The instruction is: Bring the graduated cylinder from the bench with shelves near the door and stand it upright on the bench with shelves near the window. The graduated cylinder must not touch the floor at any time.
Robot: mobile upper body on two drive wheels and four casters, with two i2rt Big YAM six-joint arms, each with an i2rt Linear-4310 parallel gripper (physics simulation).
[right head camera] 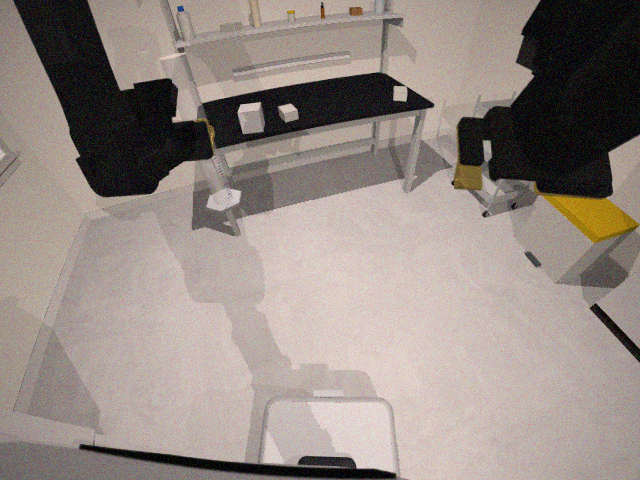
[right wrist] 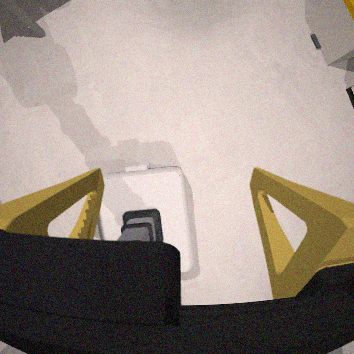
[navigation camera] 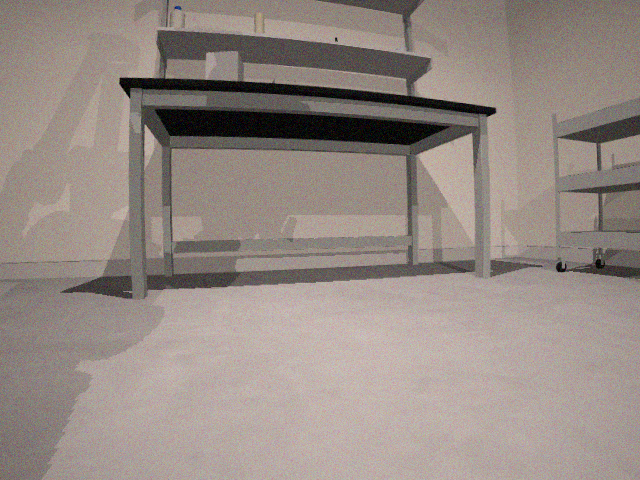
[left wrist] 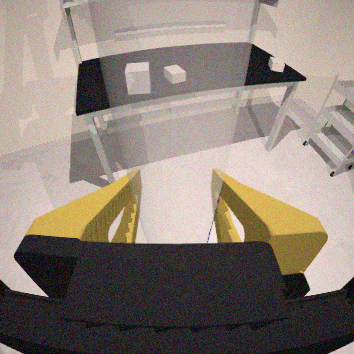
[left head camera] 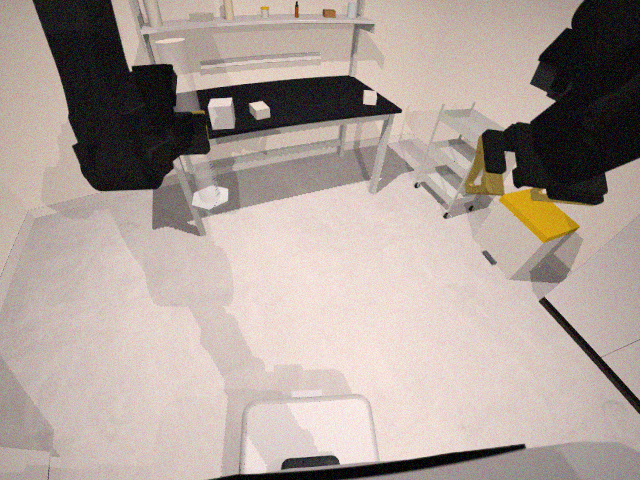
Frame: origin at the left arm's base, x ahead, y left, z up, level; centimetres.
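Where they show: left gripper, between the fingertips: [right head camera: 203,131] [left wrist: 175,176] [left head camera: 194,124]; right gripper, between the fingertips: [right head camera: 495,186] [right wrist: 176,175] [left head camera: 499,191].
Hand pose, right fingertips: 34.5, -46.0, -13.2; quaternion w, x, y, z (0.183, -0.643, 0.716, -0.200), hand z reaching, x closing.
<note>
Each offset is from my right fingertips to the top centre of the thing, as dx, dy, dz. "*": to the spot under its first point.
The clear graduated cylinder {+25.0, +45.9, +10.6} [left head camera: 210,197] [right head camera: 223,198] [left wrist: 176,145] hangs roughly upright, its white hexagonal base down and clear of the floor. My left gripper [left head camera: 206,125] [right head camera: 210,136] [left wrist: 175,176] is shut on its tube. The see-through tube fills the space between the fingers in the left wrist view. My right gripper [left head camera: 516,192] [right head camera: 509,183] [right wrist: 176,175] is open and empty. A bench with shelves [left head camera: 310,95] [right head camera: 336,95] [left wrist: 90,90] [navigation camera: 361,94] with a black top stands ahead, beyond the cylinder. Neither window nor door shows, so I cannot tell which bench it is.
Three white boxes {+127.4, +66.5, -38.6} [left head camera: 221,113] {+140.0, +47.2, -45.8} [left head camera: 259,110] {+166.0, -25.7, -45.8} [left head camera: 369,97] stand on the bench top. Bottles and jars stand on its shelf. A grey cart {* +166.9, -82.8, -70.3} [left head camera: 435,129] [navigation camera: 556,155] stands right of the bench. A white bin with a yellow lid {+87.4, -132.9, -82.8} [left head camera: 540,214] [right head camera: 594,217] stands nearer at the right.
</note>
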